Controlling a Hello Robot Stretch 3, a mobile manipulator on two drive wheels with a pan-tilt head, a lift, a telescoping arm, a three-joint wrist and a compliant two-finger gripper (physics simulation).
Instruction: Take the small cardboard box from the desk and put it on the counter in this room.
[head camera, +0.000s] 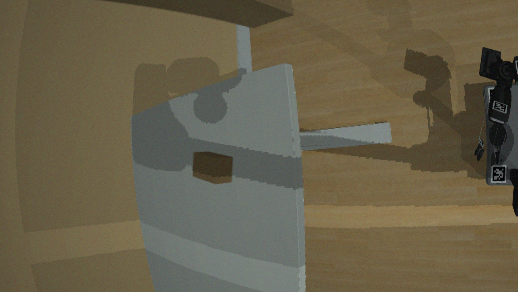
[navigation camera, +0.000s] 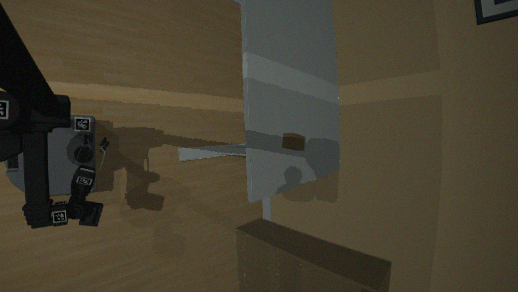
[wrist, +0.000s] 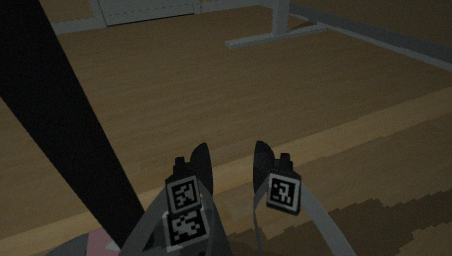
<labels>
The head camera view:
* my gripper: 484, 162
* small cardboard box: 215, 168
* grey desk: 254, 226
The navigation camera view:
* my gripper: 98, 135
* grey desk: 290, 81
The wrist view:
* my gripper: 232, 159
</labels>
